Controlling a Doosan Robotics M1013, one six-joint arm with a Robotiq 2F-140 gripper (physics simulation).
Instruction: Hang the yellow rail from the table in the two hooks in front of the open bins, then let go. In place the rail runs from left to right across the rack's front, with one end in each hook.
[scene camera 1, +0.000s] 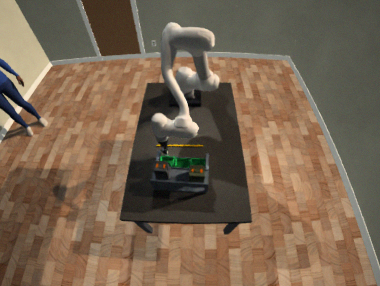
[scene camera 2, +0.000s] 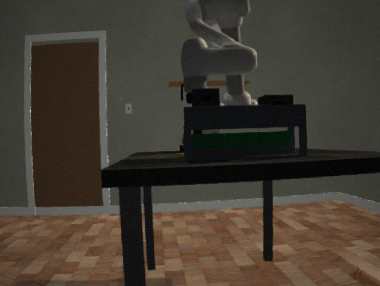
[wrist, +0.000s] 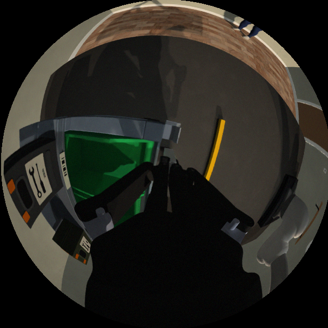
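Where they show: gripper, between the fingertips: (scene camera 1: 166, 155); arm's base, origin of its link: (scene camera 1: 185, 92).
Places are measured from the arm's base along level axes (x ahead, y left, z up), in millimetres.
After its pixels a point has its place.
The yellow rail (scene camera 1: 192, 145) {x 592, y 99, z -33 mm} (scene camera 2: 179, 155) {x 611, y -169, z -38 mm} (wrist: 216, 147) lies flat on the table (scene camera 1: 225, 200) {x 1031, y 352, z -41 mm}, in front of the rack and apart from it. The grey rack (scene camera 1: 180, 187) {x 952, y 34, z -35 mm} (scene camera 2: 245, 116) {x 980, y 28, z 87 mm} (wrist: 105, 124) holds green open bins (scene camera 1: 182, 163) {x 760, y 33, z -32 mm} (scene camera 2: 240, 139) {x 900, y 26, z 18 mm} (wrist: 107, 162). A hook (wrist: 173, 133) projects from one end of the rack's front; the other hook is hidden in the wrist view. My gripper (scene camera 1: 165, 152) {x 692, y -97, z -34 mm} (wrist: 167, 155) is shut and empty. Its fingertips are near the rack's front edge, toward the left end in scene view 1, between the rack and the rail.
Two dark boxes with orange marks, one at left (scene camera 1: 161, 167) {x 911, y -77, z 182 mm} (scene camera 2: 206, 96) {x 937, y -84, z 156 mm} (wrist: 32, 182) and one at right (scene camera 1: 197, 171) {x 913, y 149, z 156 mm} (scene camera 2: 276, 99) {x 947, y 138, z 141 mm} (wrist: 72, 241), sit on top of the rack behind the bins. The arm's base (scene camera 1: 192, 98) {x 93, y 73, z 8 mm} is at the table's far end.
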